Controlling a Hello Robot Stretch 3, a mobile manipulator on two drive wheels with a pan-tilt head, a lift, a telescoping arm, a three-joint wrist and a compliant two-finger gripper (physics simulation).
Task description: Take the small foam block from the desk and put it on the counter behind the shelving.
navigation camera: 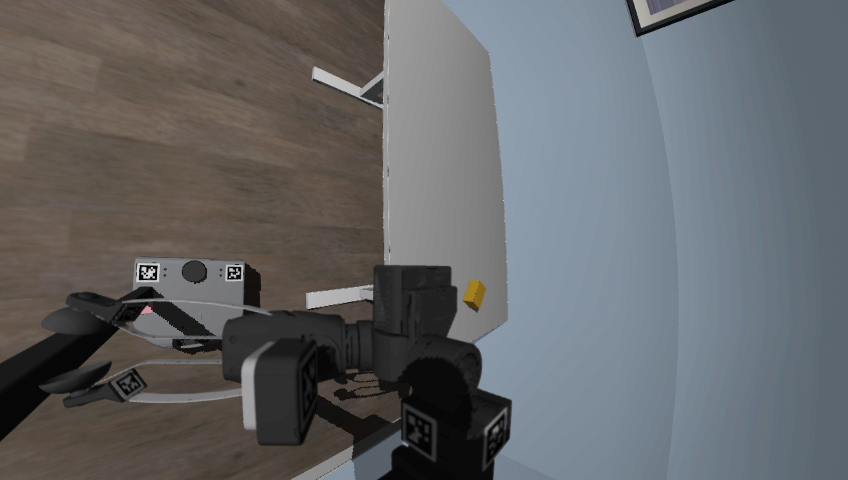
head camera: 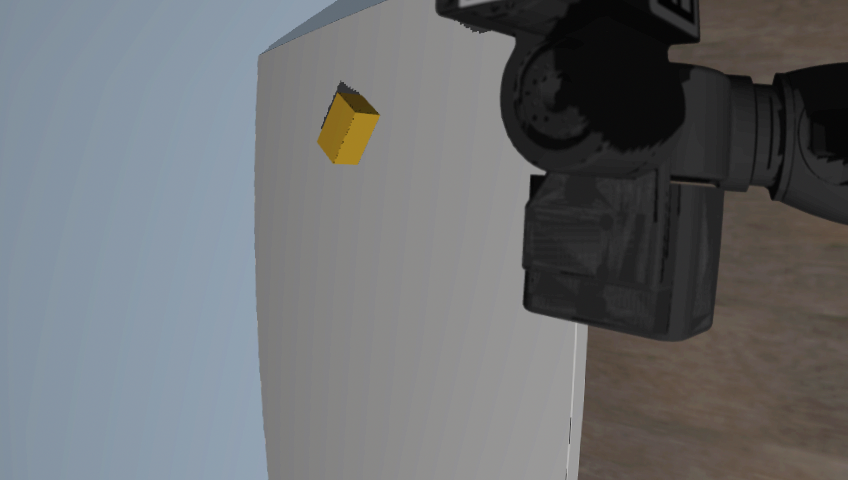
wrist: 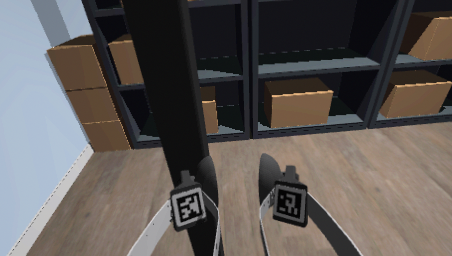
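Pixels of known places: gripper, fingertip midpoint: [navigation camera: 51, 348]; robot's base, link origin: [navigation camera: 194, 270].
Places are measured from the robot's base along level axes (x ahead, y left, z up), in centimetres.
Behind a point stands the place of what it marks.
The foam block [head camera: 348, 129] @[z 76.4, x -6.6, y -80.6 cm] [navigation camera: 474, 295] @[z 76.2, x -6.9, y -80.5 cm] is a small yellow-orange box. It lies on the grey desk [head camera: 404, 267] @[z 72.0, x 12.6, y -72.1 cm] [navigation camera: 443, 148] @[z 72.0, x 47.0, y -67.2 cm], near the far edge and one end. My gripper [navigation camera: 74, 350] [wrist: 237, 173] @[z 94.0, x -2.0, y 9.2 cm] is open and empty, its two dark fingertips apart. In the navigation view it points away from the desk, back over the robot's base, while the dark wrist joints are beside the block over the desk's end. The dark shelving [wrist: 255, 75] stands across the floor in the wrist view. The counter behind it cannot be made out.
The robot's base [navigation camera: 220, 297] @[z 15.9, x -9.1, y -8.6 cm] is under the gripper. A black column [wrist: 170, 75] runs close by the left finger. Desk legs [navigation camera: 336, 297] reach out over the wooden floor. Brown boxes [wrist: 300, 107] sit in the shelving, and others [wrist: 87, 105] are stacked at its left by the wall.
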